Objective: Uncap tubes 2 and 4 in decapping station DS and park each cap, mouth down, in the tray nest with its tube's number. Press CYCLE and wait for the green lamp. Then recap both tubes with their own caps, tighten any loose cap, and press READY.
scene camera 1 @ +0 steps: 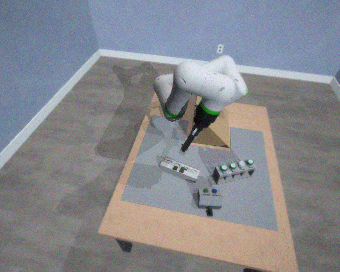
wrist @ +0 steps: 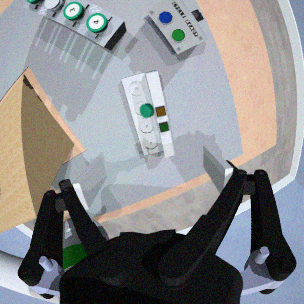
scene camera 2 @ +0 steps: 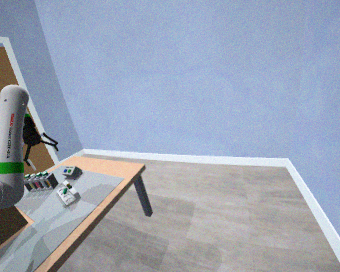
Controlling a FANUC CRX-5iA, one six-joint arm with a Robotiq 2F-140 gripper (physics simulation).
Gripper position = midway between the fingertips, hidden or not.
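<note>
A grey button box (wrist: 193,34) is there for me to see. My gripper (wrist: 152,161) is open, and it holds nothing.
</note>
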